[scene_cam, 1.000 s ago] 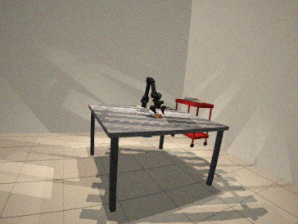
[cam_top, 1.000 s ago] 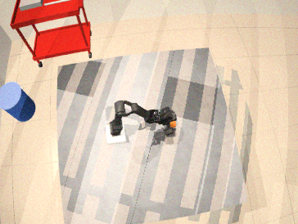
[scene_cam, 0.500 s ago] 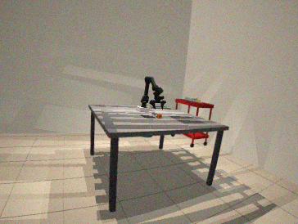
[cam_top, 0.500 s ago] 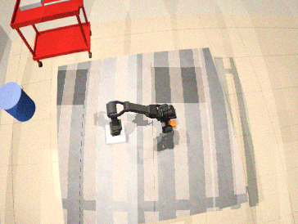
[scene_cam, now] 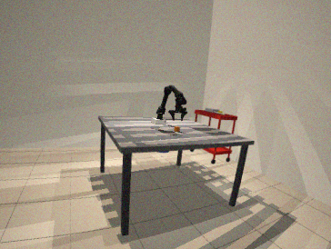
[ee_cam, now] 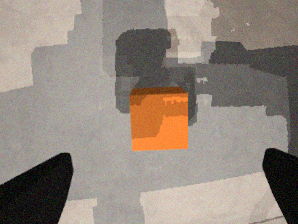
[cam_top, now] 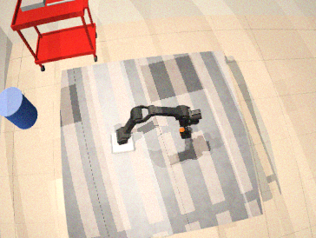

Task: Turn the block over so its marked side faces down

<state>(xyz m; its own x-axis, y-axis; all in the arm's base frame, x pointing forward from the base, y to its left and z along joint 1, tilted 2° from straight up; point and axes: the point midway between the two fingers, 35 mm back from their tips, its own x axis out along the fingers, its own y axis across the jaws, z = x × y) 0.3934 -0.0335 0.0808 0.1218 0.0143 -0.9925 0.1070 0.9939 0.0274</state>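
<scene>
The orange block lies 80 mm below my gripper tip and 10 mm behind it.
</scene>
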